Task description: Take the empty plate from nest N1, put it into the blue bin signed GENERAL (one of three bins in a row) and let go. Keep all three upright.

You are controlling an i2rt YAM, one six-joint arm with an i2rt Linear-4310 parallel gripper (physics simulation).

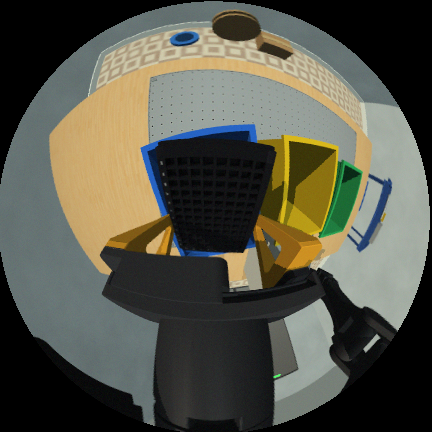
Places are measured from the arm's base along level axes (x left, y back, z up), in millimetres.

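Pixels of known places: gripper, between the fingertips: [213, 217].
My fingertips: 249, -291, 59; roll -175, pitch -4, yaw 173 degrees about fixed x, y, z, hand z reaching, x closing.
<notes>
Behind a point stands the place of what it marks, as x, y, z.
The plate [215, 195] {245, -321, 74}, black with a grid of wells, is held between the orange fingers of my gripper [213, 217] {249, -291, 59}, which is shut on its two sides. The plate hangs over the blue bin [198, 135] {252, -375, 30} and hides most of its inside. The blue bin's far rim and left rim show around the plate. The yellow bin [311, 180] {26, -294, -29} stands to the right of it, and the green bin [346, 200] {-118, -251, 6} stands beyond the yellow one. All three bins look upright. The GENERAL sign and nest N1 cannot be made out.
A grey perforated board [210, 100] {216, -487, -149} lies behind the bins on the wooden table [100, 165] {580, -406, -162}. At the back, on a patterned strip, are a blue ring-shaped dish [184, 38], a round brown object [236, 26] and a brown block [274, 45]. A blue frame [376, 215] is off the right edge.
</notes>
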